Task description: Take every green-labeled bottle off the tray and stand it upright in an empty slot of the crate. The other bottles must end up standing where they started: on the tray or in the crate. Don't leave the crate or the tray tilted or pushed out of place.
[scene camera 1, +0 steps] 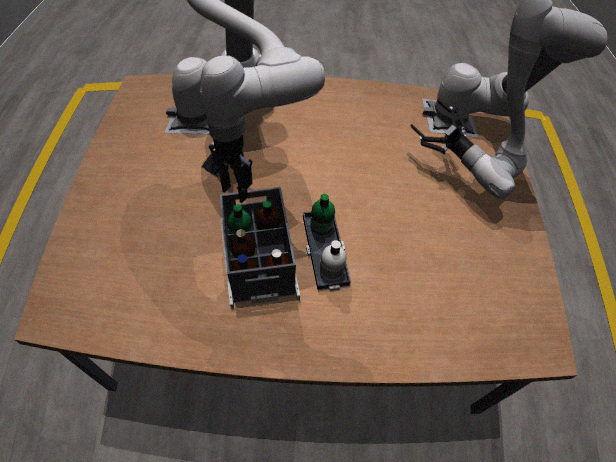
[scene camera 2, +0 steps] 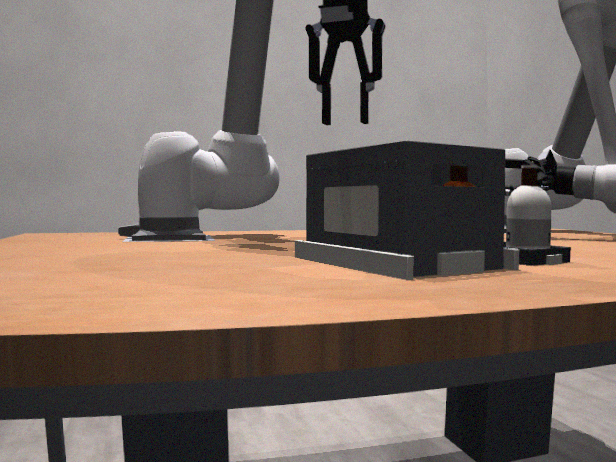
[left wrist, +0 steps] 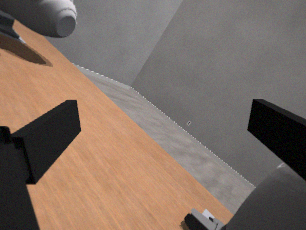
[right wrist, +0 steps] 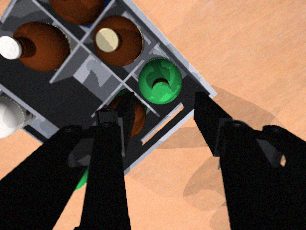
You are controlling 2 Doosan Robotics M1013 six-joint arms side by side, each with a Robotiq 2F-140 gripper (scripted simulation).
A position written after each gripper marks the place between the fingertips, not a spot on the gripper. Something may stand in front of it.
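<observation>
The left gripper [scene camera 2: 495,175] shares the scene with the right gripper [scene camera 2: 345,123] and a crate [scene camera 2: 390,197]. A tray [scene camera 1: 317,243] is in sight together with a green bottle [scene camera 1: 323,211], the crate [scene camera 1: 267,240] and the right gripper [scene camera 1: 235,194]. A green bottle [right wrist: 160,81] appears with the crate [right wrist: 70,95] and the right gripper [right wrist: 164,105]. The left gripper [left wrist: 164,115] is visible too, while the crate is out of frame in the left wrist view, and the tray is out of frame in the left wrist view as well.
</observation>
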